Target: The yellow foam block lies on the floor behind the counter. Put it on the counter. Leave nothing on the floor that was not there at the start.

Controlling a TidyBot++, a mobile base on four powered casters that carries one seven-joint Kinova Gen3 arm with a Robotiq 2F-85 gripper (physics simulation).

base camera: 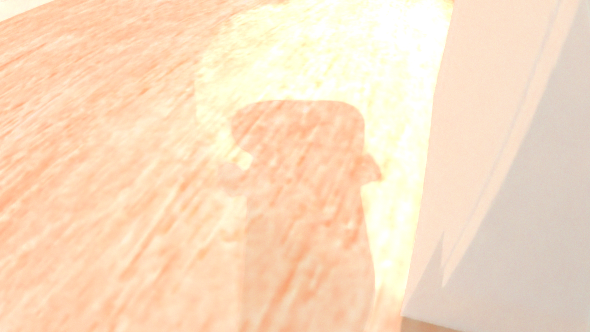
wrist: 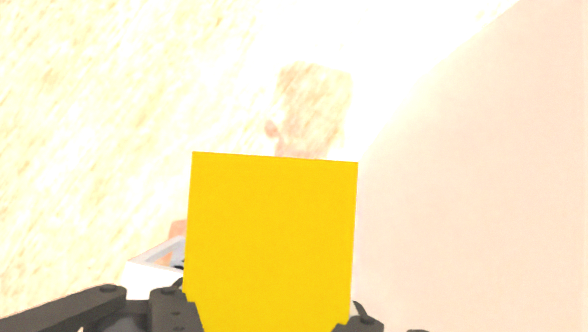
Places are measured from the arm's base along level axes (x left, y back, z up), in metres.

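Pixels of known places: gripper, fingertip midpoint: (wrist: 269, 298).
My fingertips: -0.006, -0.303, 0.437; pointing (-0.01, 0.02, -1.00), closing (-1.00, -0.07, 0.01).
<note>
Behind a point stands the place of what it marks, as x, y, z.
The yellow foam block (wrist: 272, 235) {-0.001, -0.340, 0.479} fills the lower middle of the wrist view. My gripper (wrist: 269, 298) {-0.006, -0.303, 0.437} is shut on it, with one dark finger at each lower side of the block. The block is held above the wooden floor (wrist: 75, 125) {0.654, -0.380, -0.397} (base camera: 125, 150) {0.274, -0.573, -0.396}. A large pale surface (wrist: 475, 200) {-0.167, -0.379, 0.315} (base camera: 530, 215) {-0.121, -0.207, -0.161}, which looks like a side of the counter, stands on the right in both views. A gap shows between it and the block's right edge. The counter's top cannot be made out. The gripper and block do not show in the base camera view.
A white box-like body with a grey rim (wrist: 150, 277), apparently my base, shows at the lower left behind the block. A shadow (base camera: 305, 200) {-0.027, -0.452, -0.396} (wrist: 315, 105) {-0.039, -0.598, -0.396} falls on the floor beside the pale surface. Bright light washes out the floor near that surface.
</note>
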